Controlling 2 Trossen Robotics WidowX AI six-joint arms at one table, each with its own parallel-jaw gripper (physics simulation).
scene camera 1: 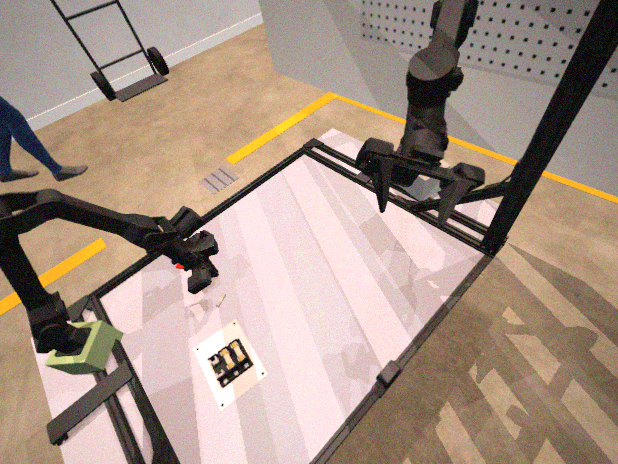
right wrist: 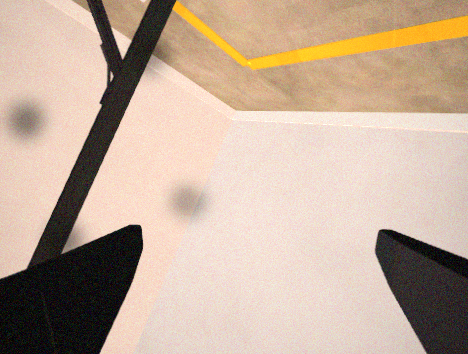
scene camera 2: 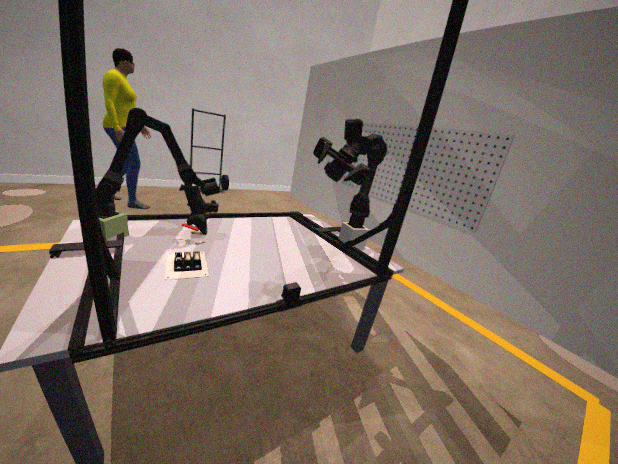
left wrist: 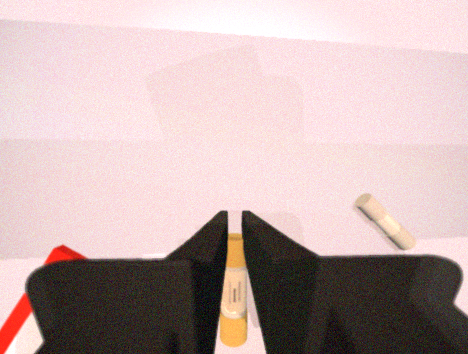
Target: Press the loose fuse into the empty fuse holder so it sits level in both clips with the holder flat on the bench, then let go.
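Where they show: left gripper, fingertip midpoint: (scene camera 1: pixel 217 274) (scene camera 2: pixel 205 234) (left wrist: pixel 234 218); right gripper, fingertip midpoint: (scene camera 1: pixel 411 219) (right wrist: pixel 259 238) (scene camera 2: pixel 331 171); left arm's base, link origin: (scene camera 1: pixel 74 341) (scene camera 2: pixel 104 214); right arm's base, link origin: (scene camera 2: pixel 355 225).
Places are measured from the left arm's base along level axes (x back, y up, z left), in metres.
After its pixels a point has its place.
An amber-capped fuse (left wrist: pixel 234 295) {z 0.195, x -0.255, y -0.074 m} lies lengthwise between the closed fingers of my left gripper (left wrist: pixel 234 218) {z 0.205, x -0.289, y -0.084 m} (scene camera 2: pixel 204 231) {z 0.205, x -0.289, y -0.084 m}, close over the table in the left wrist view. The gripper hides the fuse in the scene views. The black fuse holder (scene camera 1: pixel 230 363) {z -0.058, x -0.378, y -0.055 m} (scene camera 2: pixel 188 262) {z -0.070, x -0.386, y -0.060 m} sits on a white plate (scene camera 1: pixel 225 334) {z 0.023, x -0.342, y -0.086 m} (scene camera 2: pixel 186 275) {z -0.104, x -0.401, y -0.086 m}, nearer scene camera 1 than my left gripper. Two of its bays hold amber fuses; the leftmost bay in scene camera 1 shows no fuse. My right gripper (scene camera 1: pixel 412 217) {z 0.027, x -0.768, y 0.291 m} (right wrist: pixel 259 238) {z 0.027, x -0.768, y 0.291 m} is open and empty, high above the table's far right side.
A beige cylinder (scene camera 1: pixel 221 300) {z 0.117, x -0.317, y -0.080 m} (left wrist: pixel 385 222) {z 0.125, x -0.314, y -0.078 m} lies on the table between my left gripper and the plate. A red-edged object (scene camera 1: pixel 180 266) {z 0.245, x -0.164, y -0.081 m} (scene camera 2: pixel 191 227) {z 0.235, x -0.202, y -0.082 m} (left wrist: pixel 60 252) {z 0.280, x -0.248, y -0.082 m} lies beside my left gripper. A black frame (scene camera 1: pixel 260 181) {z 0.580, x -0.390, y -0.073 m} borders the table, with a tall post (scene camera 1: pixel 545 135) {z 0.193, x -1.032, y 0.279 m} at the right.
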